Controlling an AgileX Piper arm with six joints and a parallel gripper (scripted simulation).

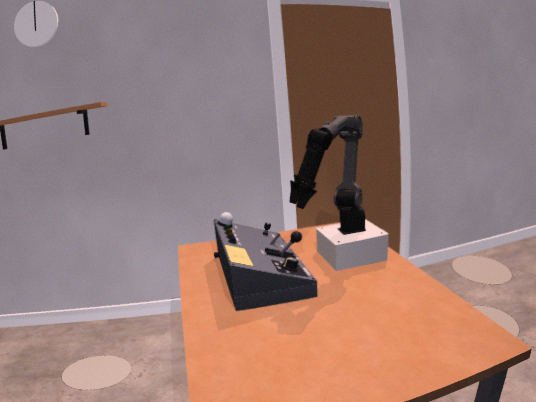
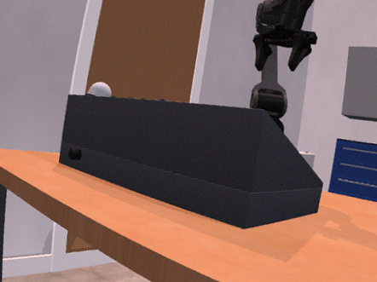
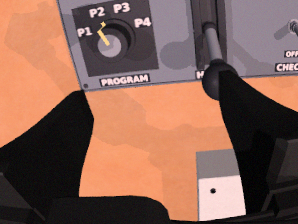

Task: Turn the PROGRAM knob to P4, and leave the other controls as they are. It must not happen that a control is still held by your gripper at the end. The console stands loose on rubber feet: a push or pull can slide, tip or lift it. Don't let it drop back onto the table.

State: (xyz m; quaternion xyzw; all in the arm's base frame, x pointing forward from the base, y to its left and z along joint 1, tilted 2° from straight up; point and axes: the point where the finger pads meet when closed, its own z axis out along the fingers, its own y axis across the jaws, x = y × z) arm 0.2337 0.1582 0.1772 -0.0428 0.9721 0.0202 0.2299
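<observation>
Now: hand 50 mm short of the program knob, 70 mm to the right of it and 170 mm above it. From my hand the other things lie so: dark console (80 mm ahead, 110 mm to the right, 190 mm below); check toggle (50 mm ahead, 170 mm to the right, 170 mm below); black ball-topped lever (20 mm ahead, 50 mm to the right, 160 mm below).
</observation>
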